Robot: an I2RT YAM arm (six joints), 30 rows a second.
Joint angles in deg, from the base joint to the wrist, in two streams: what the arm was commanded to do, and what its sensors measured. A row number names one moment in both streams.
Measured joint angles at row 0:
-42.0 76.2 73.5 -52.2 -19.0 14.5
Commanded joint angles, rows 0 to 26:
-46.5 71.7 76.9 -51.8 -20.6 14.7
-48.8 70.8 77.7 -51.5 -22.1 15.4
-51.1 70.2 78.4 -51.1 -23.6 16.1
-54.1 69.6 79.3 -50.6 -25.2 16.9
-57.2 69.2 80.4 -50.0 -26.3 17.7
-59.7 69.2 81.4 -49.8 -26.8 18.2
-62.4 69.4 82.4 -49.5 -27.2 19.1
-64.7 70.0 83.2 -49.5 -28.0 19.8
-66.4 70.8 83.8 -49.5 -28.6 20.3
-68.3 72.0 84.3 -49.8 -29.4 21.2
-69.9 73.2 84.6 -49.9 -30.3 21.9
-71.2 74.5 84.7 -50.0 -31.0 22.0
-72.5 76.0 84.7 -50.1 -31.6 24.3
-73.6 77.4 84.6 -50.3 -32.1 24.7
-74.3 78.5 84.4 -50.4 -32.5 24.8
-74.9 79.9 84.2 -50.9 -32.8 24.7
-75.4 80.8 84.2 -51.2 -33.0 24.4
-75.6 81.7 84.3 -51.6 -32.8 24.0
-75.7 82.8 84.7 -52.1 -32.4 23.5
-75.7 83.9 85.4 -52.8 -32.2 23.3
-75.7 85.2 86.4 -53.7 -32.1 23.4
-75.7 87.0 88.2 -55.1 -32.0 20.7
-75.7 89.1 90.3 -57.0 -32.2 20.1
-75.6 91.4 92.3 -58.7 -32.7 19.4
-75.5 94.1 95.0 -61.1 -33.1 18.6
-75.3 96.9 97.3 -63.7 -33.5 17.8
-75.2 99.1 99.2 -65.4 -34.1 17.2
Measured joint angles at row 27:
-75.5 95.4 94.1 -59.6 -31.7 20.1
